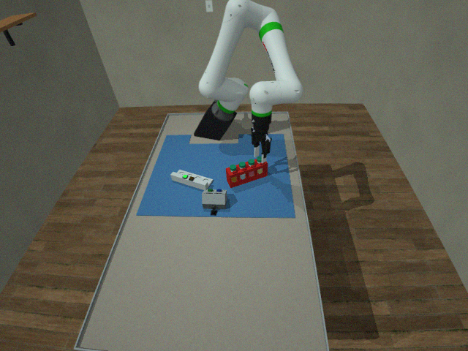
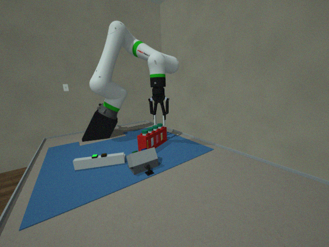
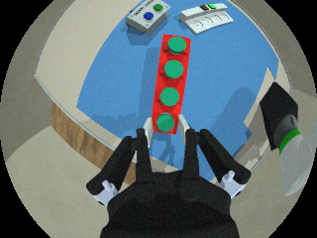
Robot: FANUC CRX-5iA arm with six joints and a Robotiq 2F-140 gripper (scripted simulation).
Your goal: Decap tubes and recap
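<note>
Right now my hand is 150 mm short of the green key, 270 mm to the left of it and 80 mm above it. From my hand the other things lie so: grey key desk 170 mm ahead, 250 mm to the right, 90 mm below; blue key 160 mm ahead, 230 mm to the right, 80 mm below.
</note>
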